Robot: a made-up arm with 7 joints.
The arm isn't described. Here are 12 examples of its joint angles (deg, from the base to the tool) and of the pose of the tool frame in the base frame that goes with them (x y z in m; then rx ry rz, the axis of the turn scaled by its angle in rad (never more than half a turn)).
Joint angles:
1: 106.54 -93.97 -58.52 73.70 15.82 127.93 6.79
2: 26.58 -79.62 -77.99 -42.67 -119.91 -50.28 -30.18
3: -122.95 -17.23 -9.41 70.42 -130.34 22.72 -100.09
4: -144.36 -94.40 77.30 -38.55 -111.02 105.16 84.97
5: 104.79 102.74 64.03 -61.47 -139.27 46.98 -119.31
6: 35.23 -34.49 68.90 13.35 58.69 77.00 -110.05
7: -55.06 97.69 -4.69 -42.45 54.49 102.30 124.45
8: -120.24 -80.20 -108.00 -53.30 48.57 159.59 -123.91
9: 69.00 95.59 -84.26 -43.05 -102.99 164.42 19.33
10: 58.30 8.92 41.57 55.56 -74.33 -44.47 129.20
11: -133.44 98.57 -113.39 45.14 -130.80 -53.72 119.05
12: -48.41 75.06 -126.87 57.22 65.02 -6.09 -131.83
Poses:
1: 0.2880 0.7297 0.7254 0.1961 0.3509 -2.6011
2: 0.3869 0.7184 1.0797 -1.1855 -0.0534 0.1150
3: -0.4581 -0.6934 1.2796 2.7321 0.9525 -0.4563
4: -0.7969 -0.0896 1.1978 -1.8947 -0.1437 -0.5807
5: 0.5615 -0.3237 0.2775 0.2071 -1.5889 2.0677
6: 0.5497 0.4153 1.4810 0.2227 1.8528 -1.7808
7: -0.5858 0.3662 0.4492 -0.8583 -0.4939 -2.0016
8: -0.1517 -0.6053 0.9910 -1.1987 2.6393 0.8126
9: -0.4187 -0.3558 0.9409 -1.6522 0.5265 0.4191
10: -0.0038 0.3634 1.7663 0.3192 -1.6430 0.5626
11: 0.2954 0.9668 0.6660 -0.6113 -0.5306 1.1567
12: -0.9247 0.1176 0.6267 -1.1777 0.0549 0.6758
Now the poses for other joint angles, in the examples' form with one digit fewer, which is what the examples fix.
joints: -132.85 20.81 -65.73 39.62 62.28 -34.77 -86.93
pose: -0.429 0.416 1.681 -0.099 0.019 0.532
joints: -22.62 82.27 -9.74 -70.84 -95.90 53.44 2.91
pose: -0.348 0.418 0.359 1.811 1.271 2.053
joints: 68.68 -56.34 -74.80 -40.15 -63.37 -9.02 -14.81
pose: -0.197 0.717 1.424 -1.456 -0.350 1.461
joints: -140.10 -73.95 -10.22 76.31 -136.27 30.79 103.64
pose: -0.557 -0.479 0.329 0.061 0.542 -0.604
